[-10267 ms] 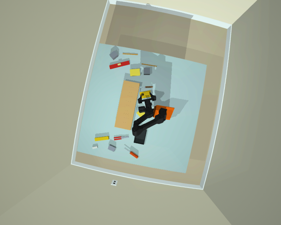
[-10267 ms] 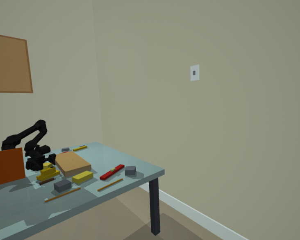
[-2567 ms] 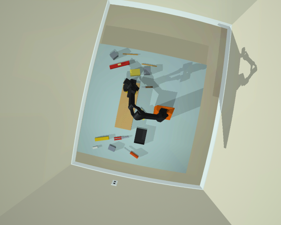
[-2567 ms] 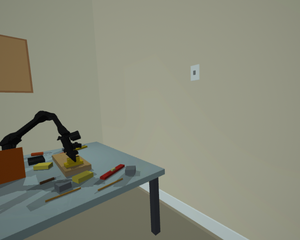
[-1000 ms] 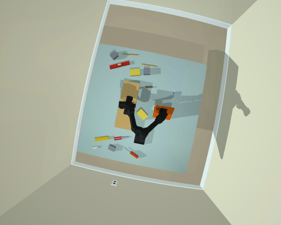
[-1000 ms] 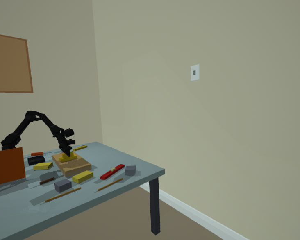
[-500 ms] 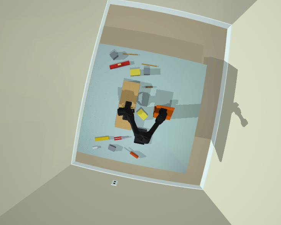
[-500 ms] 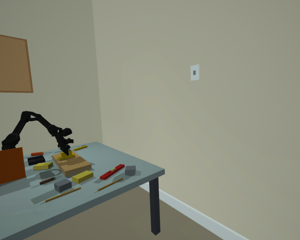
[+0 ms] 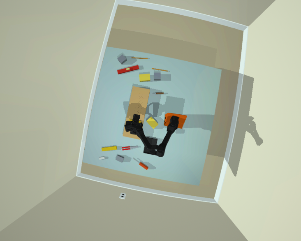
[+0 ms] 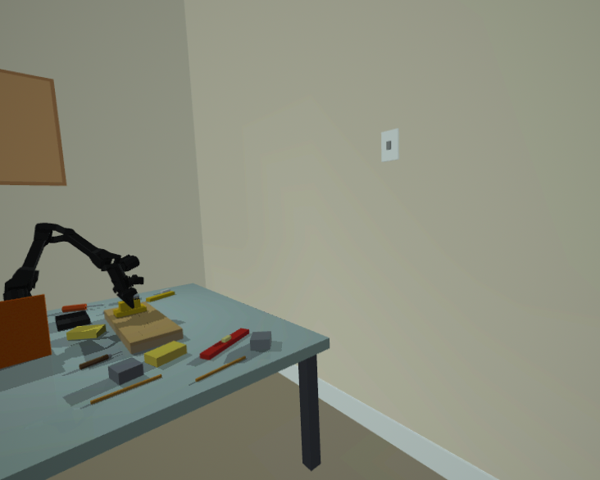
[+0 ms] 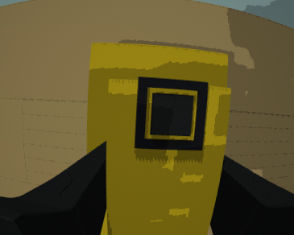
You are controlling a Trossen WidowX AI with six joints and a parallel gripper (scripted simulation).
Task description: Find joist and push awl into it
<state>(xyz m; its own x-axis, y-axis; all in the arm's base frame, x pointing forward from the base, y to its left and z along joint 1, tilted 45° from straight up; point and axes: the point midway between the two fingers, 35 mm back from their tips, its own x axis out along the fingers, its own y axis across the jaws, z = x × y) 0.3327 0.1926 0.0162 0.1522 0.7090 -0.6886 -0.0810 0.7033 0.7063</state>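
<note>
My gripper tip is 22 cm past the dark tray, 18 cm to the right of it and 5 cm above it. From my gripper tip the other things lie so: awl: 36 cm to the right, 13 cm behind, 6 cm below; then yellow bar: 33 cm to the left, 19 cm ahead, 6 cm below; then yellow stud finder: 2 cm above, 1 cm ahead.
</note>
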